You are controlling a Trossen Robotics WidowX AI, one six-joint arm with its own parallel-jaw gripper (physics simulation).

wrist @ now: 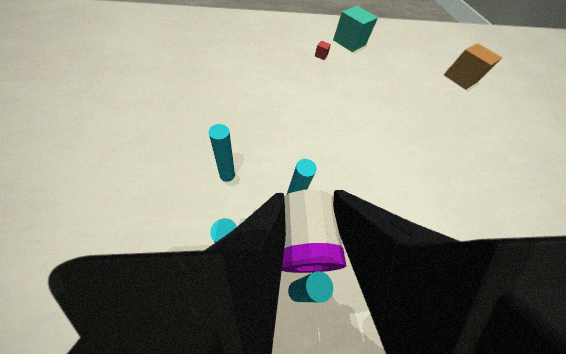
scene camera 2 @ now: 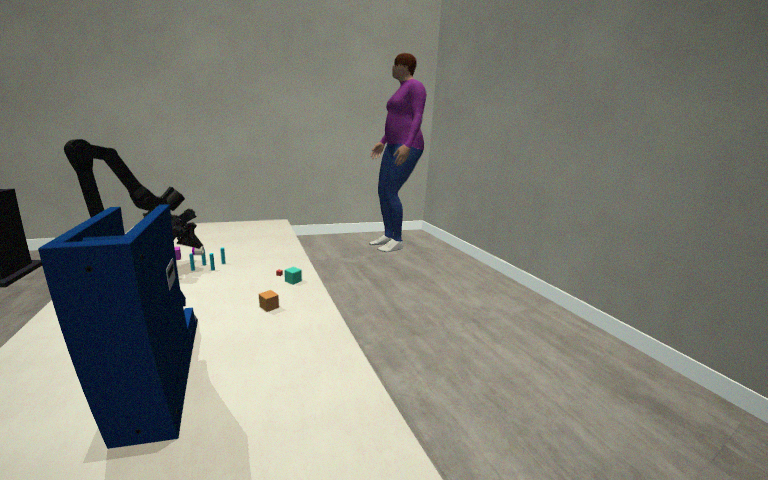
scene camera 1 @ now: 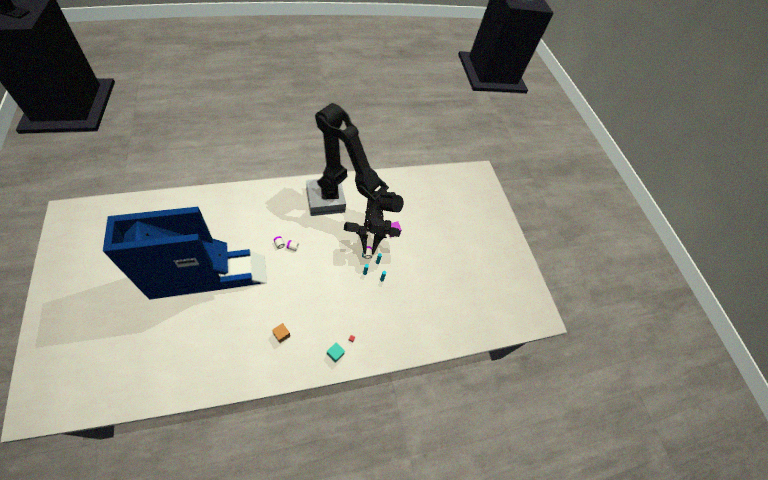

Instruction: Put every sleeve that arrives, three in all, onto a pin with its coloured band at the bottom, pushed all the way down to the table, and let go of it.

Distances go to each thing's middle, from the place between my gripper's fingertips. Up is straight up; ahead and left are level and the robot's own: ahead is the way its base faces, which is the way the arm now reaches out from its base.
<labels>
My gripper is now 31 cm short of the teal cube (wrist: 353, 31), 14 cm to the left of it and 6 cm above it. The rest, counted from my hand: chute plate (scene camera 1: 243, 265): 43 cm to the right, 6 cm below; then blue feeder box (scene camera 2: 117, 297): 60 cm to the right, 8 cm above, 2 cm ahead; then orange cube (wrist: 476, 61): 30 cm to the right, 23 cm ahead, 6 cm below.
</labels>
